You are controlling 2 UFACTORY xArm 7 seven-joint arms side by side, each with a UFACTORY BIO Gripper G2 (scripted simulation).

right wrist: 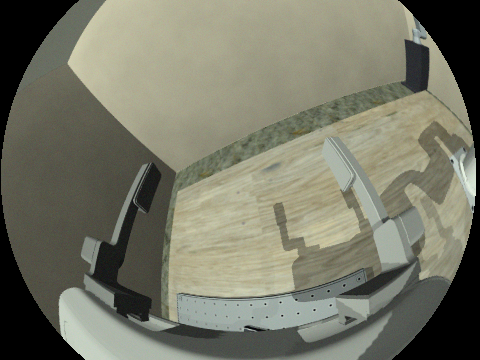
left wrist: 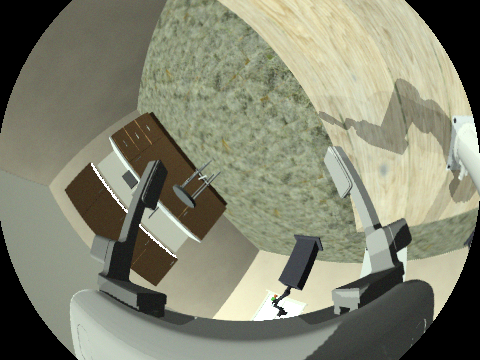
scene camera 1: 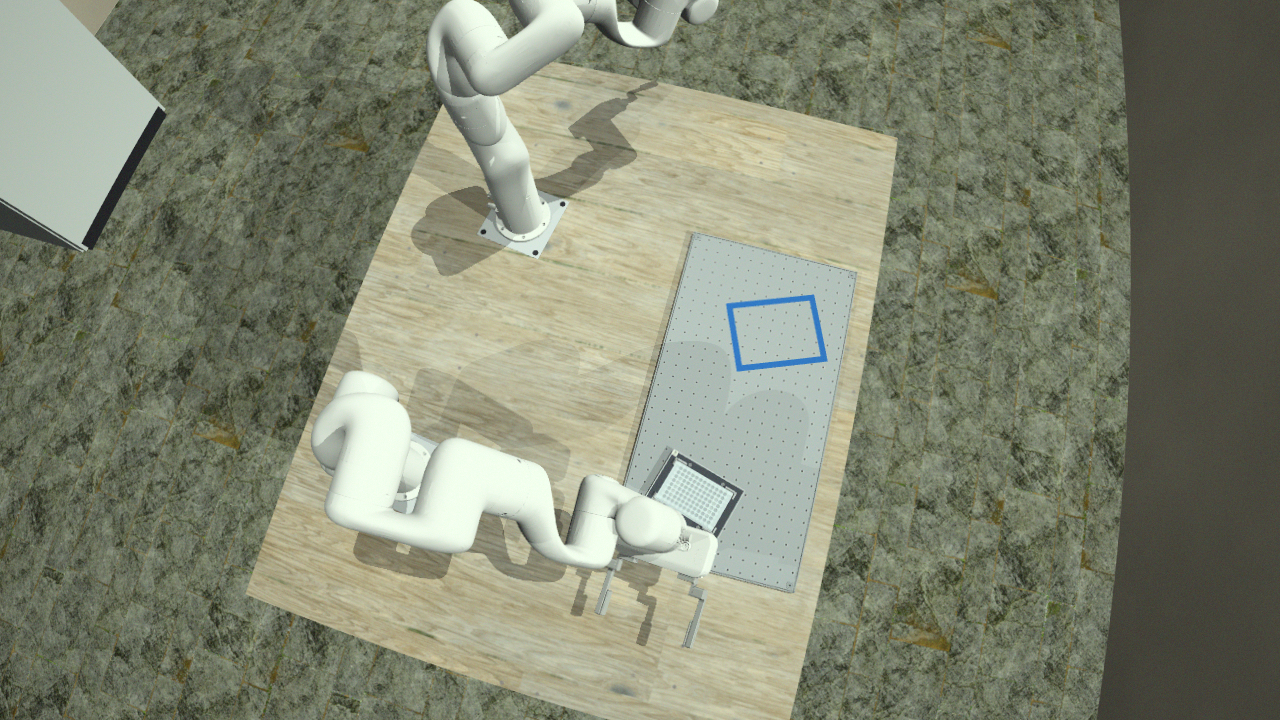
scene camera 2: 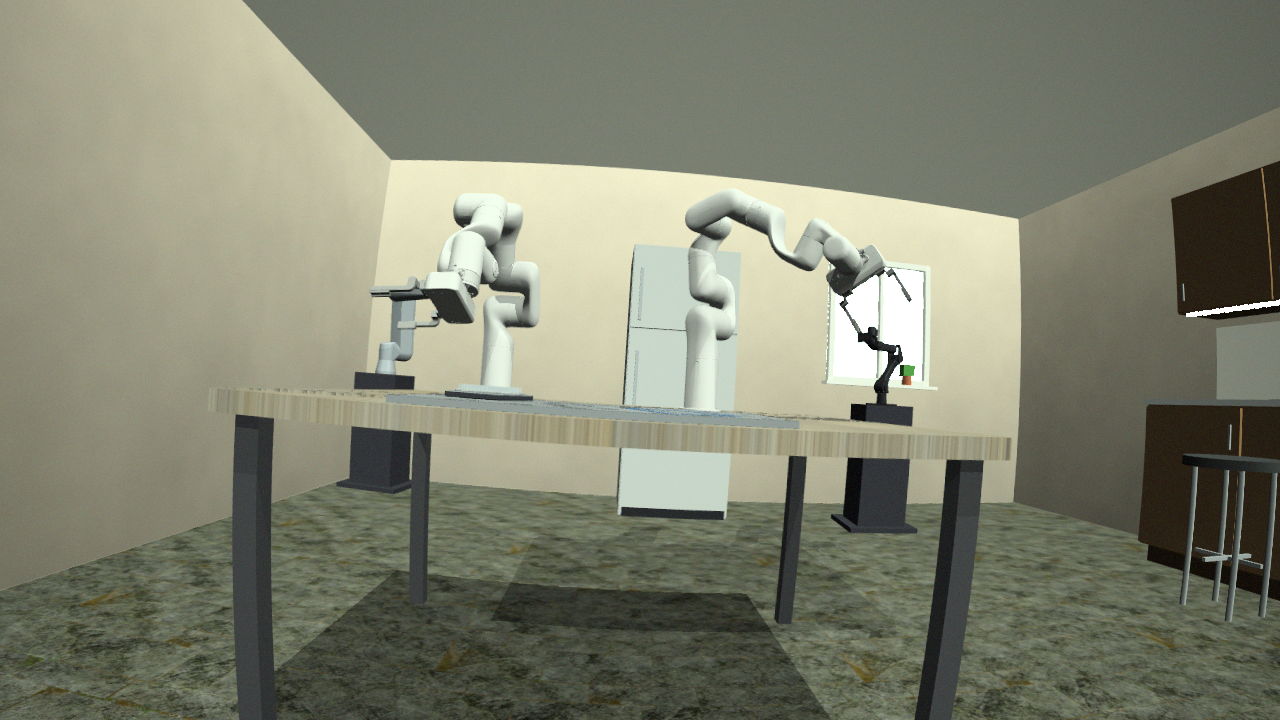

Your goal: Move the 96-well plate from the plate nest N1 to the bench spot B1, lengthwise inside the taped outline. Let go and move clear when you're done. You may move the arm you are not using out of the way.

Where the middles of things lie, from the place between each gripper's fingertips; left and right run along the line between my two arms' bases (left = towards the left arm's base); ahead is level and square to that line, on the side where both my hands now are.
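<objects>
The dark plate nest (scene camera 1: 725,515) is 240 mm to the left of my right hand, 170 mm below it and 10 mm ahead of it. I see that the clear 96-well plate (scene camera 1: 671,493) is 160 mm below my right hand, 240 mm to the left of it and 10 mm ahead of it.
Counted from my left hand, the dark plate nest is 930 mm to the right, 360 mm ahead and 280 mm below. My left hand is 270 mm above the clear 96-well plate, 930 mm to the left of it and 360 mm short of it.
</objects>
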